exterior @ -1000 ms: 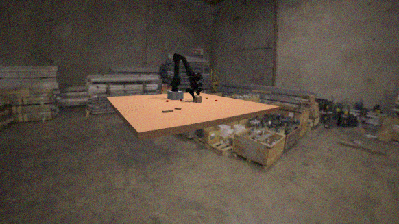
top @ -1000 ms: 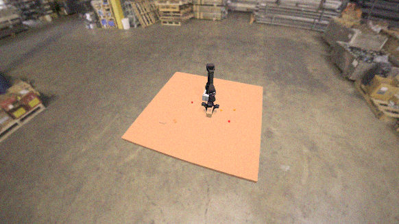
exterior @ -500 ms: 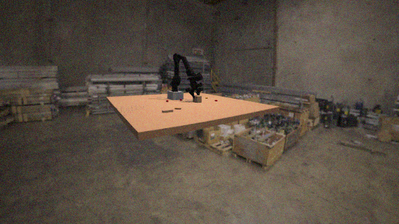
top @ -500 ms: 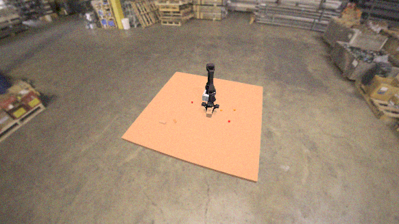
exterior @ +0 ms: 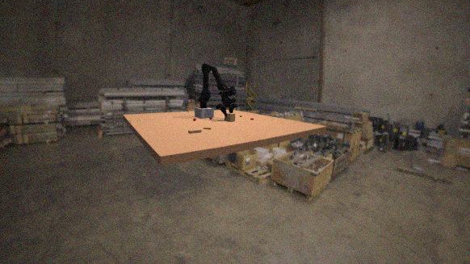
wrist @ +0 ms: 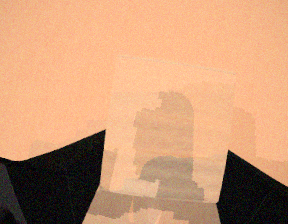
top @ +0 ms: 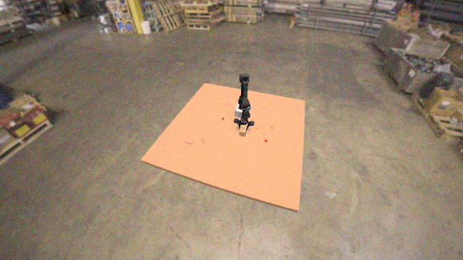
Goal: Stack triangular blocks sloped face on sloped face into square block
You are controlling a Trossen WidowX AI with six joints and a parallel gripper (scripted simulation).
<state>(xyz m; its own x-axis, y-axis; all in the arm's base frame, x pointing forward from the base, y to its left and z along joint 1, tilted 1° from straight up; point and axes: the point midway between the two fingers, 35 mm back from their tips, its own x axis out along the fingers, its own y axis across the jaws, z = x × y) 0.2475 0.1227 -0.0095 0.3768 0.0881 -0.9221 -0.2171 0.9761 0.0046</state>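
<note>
My gripper tip is now 1 cm past the triangular wooden block and 1 cm below it. Also, from my gripper tip: flat tan piece (32 cm ahead, 40 cm to the right, 3 cm below); then red cube (23 cm to the left, 3 cm below).
</note>
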